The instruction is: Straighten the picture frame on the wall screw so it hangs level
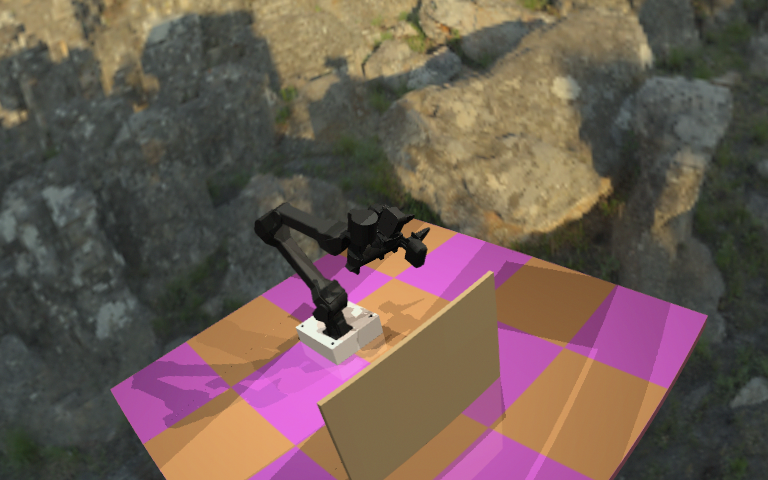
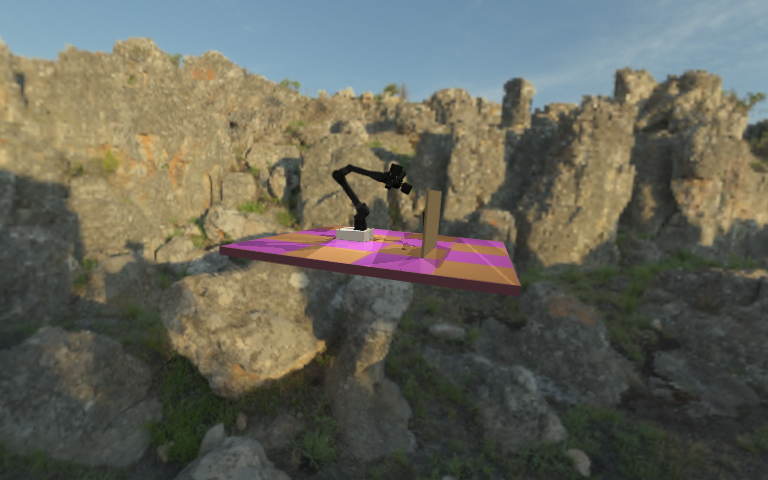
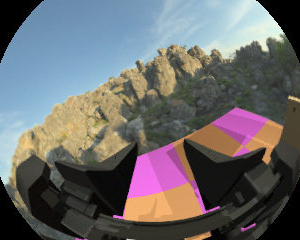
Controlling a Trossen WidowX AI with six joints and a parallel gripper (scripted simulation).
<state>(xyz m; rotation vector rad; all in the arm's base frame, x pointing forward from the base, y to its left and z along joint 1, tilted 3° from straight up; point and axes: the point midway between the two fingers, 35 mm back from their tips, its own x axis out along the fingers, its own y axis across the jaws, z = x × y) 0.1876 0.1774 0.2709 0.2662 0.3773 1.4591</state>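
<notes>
Now: the picture frame 240 mm ahead of my gripper tip, 280 mm to the right of it and 160 mm below it. Also, from my gripper tip: wall panel: 250 mm ahead, 300 mm to the right, 180 mm below.
</notes>
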